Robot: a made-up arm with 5 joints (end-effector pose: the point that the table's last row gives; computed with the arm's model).
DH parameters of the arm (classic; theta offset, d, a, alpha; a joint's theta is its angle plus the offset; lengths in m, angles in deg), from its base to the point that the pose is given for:
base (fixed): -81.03 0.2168 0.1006 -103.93
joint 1: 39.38 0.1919 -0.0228 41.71
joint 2: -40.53 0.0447 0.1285 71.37
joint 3: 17.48 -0.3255 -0.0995 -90
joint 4: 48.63 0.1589 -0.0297 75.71
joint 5: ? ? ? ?
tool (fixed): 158.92 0.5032 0 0
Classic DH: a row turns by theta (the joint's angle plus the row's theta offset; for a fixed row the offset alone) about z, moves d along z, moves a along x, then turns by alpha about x.
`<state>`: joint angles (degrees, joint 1 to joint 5).
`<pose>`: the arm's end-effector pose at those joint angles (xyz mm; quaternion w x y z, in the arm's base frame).
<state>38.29 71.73 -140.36 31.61 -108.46</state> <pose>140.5 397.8 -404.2 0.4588 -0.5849 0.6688 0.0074</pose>
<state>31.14 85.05 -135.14 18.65 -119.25</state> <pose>245.5 505.4 -340.9 0.6328 -0.5555 0.5334 0.0799</pose>
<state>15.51 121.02 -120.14 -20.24 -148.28</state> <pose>226.7 627.7 -49.2 0.8049 -0.4904 -0.0016 0.3342</pose>
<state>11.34 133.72 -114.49 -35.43 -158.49</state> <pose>183.4 585.9 13.1 0.7508 -0.4848 -0.2013 0.4009</pose>
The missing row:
joint 5: 74.34 0.4712 -0.2218 -136.65
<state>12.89 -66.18 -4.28 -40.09 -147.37</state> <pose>413.1 -672.0 128.8 0.5059 0.7248 0.1371 -0.4471</pose>
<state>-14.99 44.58 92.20 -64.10 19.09</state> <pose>-146.9 -239.8 -251.6 0.0193 0.9094 -0.3955 -0.1270</pose>
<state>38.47 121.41 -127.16 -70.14 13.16</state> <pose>803.7 115.2 453.7 0.5314 -0.2359 -0.0361 -0.8128</pose>
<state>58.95 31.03 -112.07 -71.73 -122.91</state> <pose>45.7 164.9 -499.3 0.5040 -0.7003 0.0181 0.5052</pose>
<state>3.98 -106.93 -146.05 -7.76 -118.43</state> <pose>-337.3 41.7 705.0 0.8009 0.1899 -0.5064 0.2570</pose>
